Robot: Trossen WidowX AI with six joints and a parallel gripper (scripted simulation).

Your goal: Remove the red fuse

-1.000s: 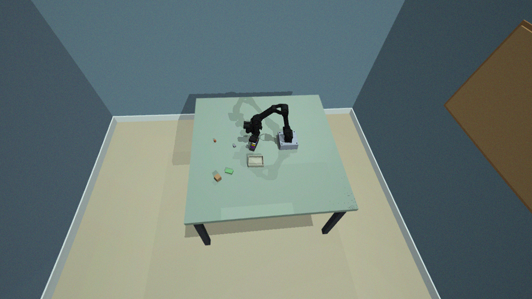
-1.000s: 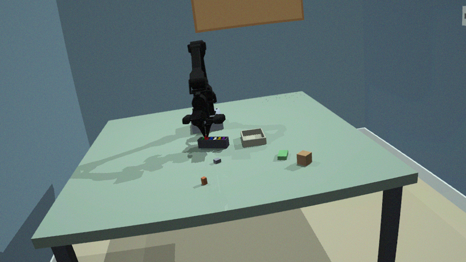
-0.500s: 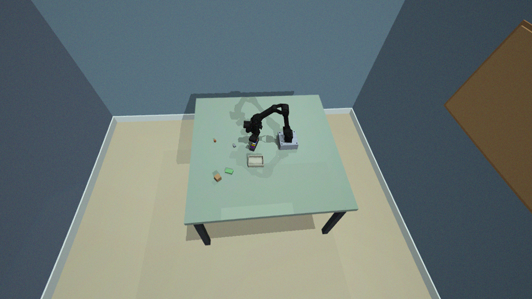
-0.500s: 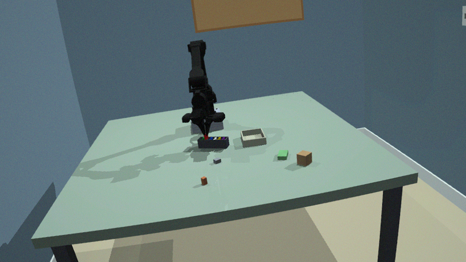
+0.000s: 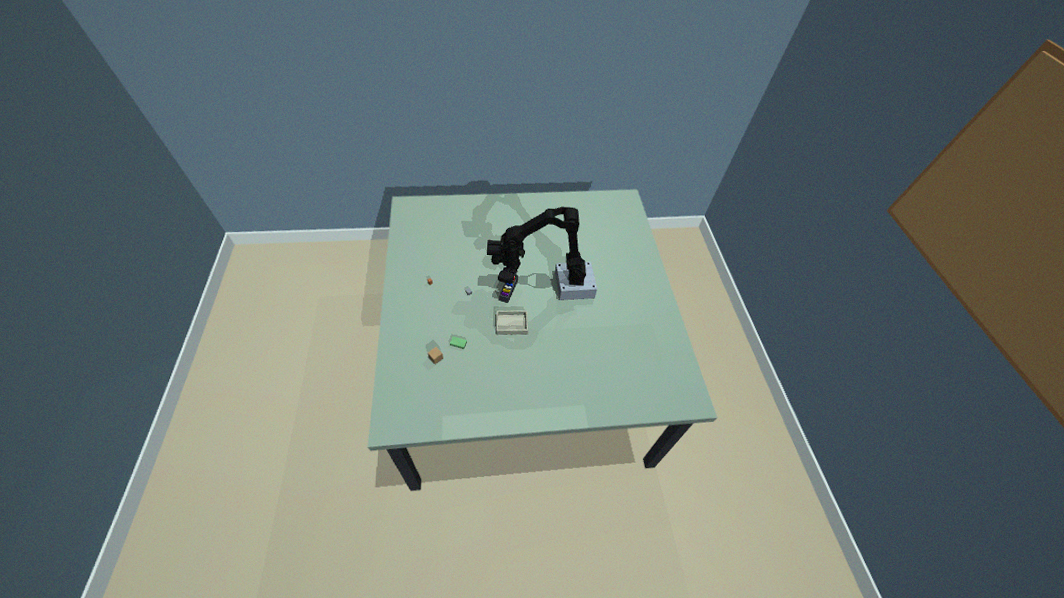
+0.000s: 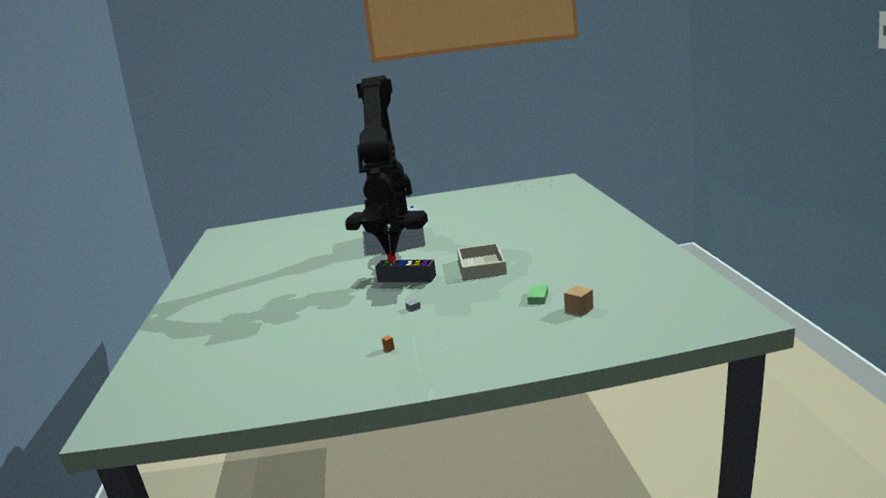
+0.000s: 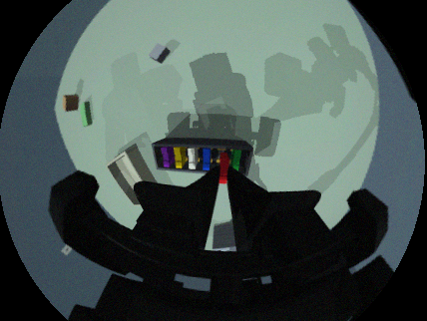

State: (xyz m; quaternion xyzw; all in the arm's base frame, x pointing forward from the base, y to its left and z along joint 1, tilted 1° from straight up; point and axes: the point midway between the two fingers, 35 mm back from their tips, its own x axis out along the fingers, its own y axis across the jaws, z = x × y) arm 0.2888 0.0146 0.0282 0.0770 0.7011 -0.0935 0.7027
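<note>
Now: the beige tray 21 cm to the left of my gripper tip, 6 cm below it and 2 cm behind it. From my gripper tip the other things lie so: orange block: 36 cm ahead, 5 cm below, 3 cm to the left; red fuse: 1 cm below; grey block: 18 cm ahead, 6 cm to the left, 5 cm below.
</note>
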